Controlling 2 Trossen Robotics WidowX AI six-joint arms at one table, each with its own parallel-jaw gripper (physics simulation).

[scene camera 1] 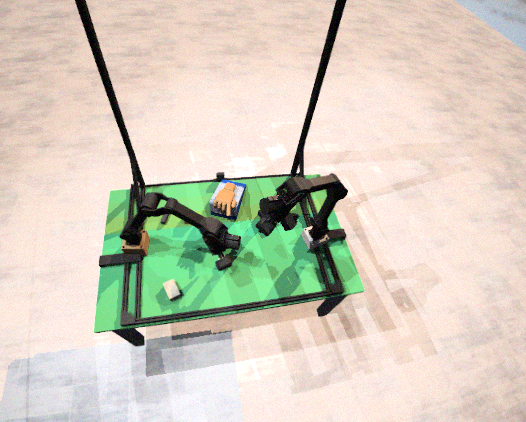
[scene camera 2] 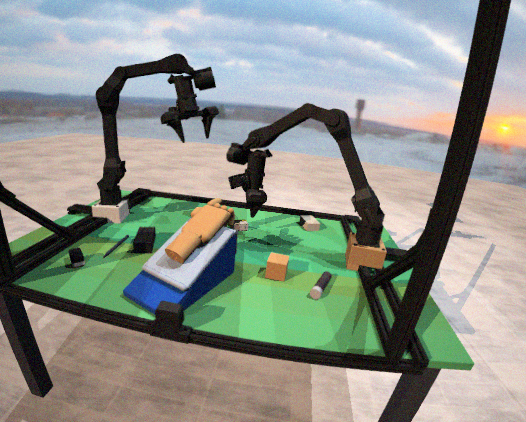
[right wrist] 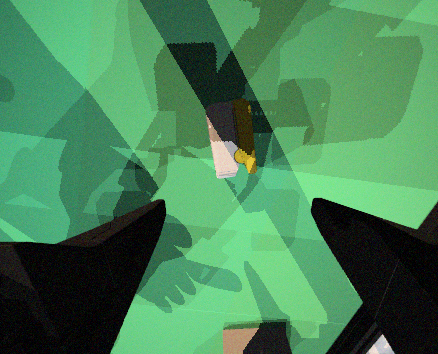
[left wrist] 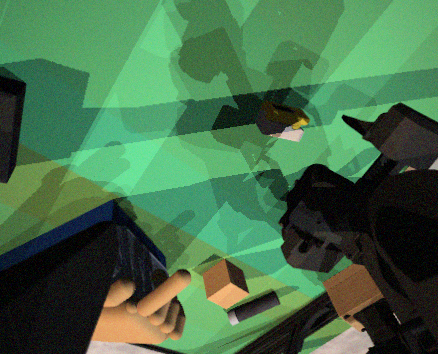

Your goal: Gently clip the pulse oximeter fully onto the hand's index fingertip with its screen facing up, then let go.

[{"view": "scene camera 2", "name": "left gripper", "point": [196,140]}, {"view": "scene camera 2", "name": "right gripper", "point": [250,212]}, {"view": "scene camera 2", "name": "blue and grey block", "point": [162,279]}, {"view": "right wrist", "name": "right gripper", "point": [238,205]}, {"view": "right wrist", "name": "pulse oximeter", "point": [229,123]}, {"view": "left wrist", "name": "left gripper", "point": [247,227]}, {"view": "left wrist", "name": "right gripper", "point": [320,150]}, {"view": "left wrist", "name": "pulse oximeter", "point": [277,120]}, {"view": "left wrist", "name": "tan cube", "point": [225,284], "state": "on the table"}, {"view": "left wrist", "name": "blue and grey block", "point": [138,257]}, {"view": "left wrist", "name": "index finger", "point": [178,281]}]
